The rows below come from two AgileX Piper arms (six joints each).
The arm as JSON. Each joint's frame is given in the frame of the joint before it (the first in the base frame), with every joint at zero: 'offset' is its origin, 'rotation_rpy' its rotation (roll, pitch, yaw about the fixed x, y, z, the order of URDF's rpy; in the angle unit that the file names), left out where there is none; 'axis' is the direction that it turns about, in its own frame. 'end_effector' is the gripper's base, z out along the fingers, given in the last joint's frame.
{
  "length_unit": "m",
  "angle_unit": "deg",
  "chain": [
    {
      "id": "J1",
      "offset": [
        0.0,
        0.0,
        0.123
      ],
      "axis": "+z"
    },
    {
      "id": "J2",
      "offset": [
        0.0,
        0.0,
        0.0
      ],
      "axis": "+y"
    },
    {
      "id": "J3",
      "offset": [
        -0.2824,
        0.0,
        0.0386
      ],
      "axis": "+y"
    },
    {
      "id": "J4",
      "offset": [
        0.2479,
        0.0,
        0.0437
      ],
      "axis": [
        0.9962,
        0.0,
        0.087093
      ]
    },
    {
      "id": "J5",
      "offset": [
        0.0,
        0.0,
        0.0
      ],
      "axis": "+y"
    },
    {
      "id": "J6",
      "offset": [
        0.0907,
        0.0,
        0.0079
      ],
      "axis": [
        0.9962,
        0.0,
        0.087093
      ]
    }
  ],
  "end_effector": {
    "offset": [
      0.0,
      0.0,
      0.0
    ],
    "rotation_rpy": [
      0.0,
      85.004,
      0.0
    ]
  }
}
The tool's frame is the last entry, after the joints.
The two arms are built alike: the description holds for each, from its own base.
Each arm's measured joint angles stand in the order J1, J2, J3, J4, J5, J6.
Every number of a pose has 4 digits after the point.
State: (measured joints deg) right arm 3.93 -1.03 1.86 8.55 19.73 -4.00; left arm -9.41 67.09 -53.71 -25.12 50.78 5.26
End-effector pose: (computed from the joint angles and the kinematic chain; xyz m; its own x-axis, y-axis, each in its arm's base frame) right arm 0.0527 0.0082 0.1725 -0.2719 0.0521 -0.9609 -0.0978 0.9919 0.0814; left arm 0.2166 -0.0663 0.3117 -0.8707 -0.0425 -0.4900 0.1675 0.9111 -0.3766
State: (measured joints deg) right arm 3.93 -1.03 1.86 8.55 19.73 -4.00; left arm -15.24 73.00 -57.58 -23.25 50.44 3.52
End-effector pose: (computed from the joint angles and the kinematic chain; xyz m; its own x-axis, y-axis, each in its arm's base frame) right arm 0.0527 0.0082 0.1725 -0.2719 0.0521 -0.9609 -0.0978 0.9919 0.0814; left arm 0.2342 -0.0925 0.3066 -0.8875 0.0402 -0.4590 0.2275 0.9045 -0.3607
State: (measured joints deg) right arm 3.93 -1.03 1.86 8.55 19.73 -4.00; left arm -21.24 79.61 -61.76 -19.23 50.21 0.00
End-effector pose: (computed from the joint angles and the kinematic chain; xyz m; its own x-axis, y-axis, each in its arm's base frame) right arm 0.0527 0.0082 0.1725 -0.2719 0.0521 -0.9609 -0.0978 0.9919 0.0814; left arm 0.2512 -0.1224 0.2960 -0.8999 0.1236 -0.4182 0.2738 0.9066 -0.3211
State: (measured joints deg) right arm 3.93 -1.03 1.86 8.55 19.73 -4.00; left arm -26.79 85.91 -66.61 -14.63 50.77 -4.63
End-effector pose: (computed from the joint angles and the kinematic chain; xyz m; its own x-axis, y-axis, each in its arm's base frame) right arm 0.0527 0.0082 0.1725 -0.2719 0.0521 -0.9609 -0.0978 0.9919 0.0814; left arm 0.2648 -0.1537 0.2864 -0.9048 0.1910 -0.3805 0.3084 0.9102 -0.2764
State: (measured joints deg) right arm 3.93 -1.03 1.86 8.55 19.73 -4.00; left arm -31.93 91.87 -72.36 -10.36 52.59 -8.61
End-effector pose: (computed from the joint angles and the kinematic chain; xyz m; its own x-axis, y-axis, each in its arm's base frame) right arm 0.0527 0.0082 0.1725 -0.2719 0.0521 -0.9609 -0.0978 0.9919 0.0814; left arm 0.2747 -0.1865 0.2796 -0.9002 0.2602 -0.3491 0.3512 0.9079 -0.2289
